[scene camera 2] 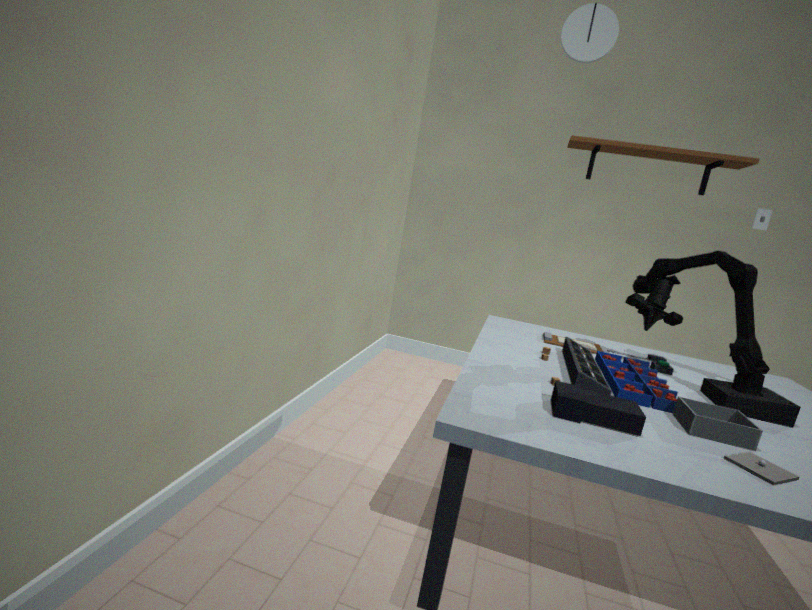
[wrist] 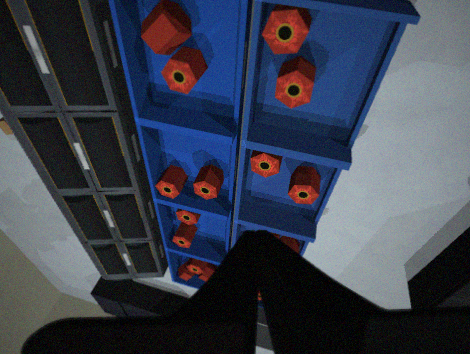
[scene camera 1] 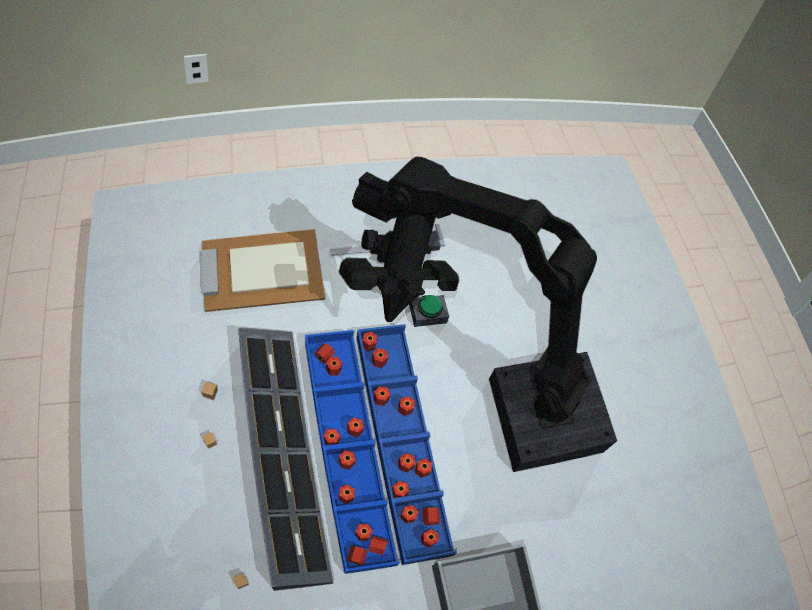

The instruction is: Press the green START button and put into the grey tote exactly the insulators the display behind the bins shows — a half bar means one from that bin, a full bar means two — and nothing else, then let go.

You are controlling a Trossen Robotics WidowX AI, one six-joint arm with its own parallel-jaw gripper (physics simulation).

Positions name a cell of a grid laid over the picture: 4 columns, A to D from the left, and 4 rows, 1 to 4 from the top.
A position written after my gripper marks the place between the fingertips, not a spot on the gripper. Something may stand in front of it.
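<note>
There is a display panel (scene camera 2: C3), which the wrist view shows too, the panel (wrist: A1) being the same one. I also see a green START button (scene camera 1: C3) and a black box (scene camera 2: C3). A grey tote (scene camera 1: C4) is here as well, and scene camera 2 has the tote (scene camera 2: D3) too. My own gripper (scene camera 1: B3) (scene camera 2: D3) (wrist: C3) is shut, and it holds nothing.
</note>
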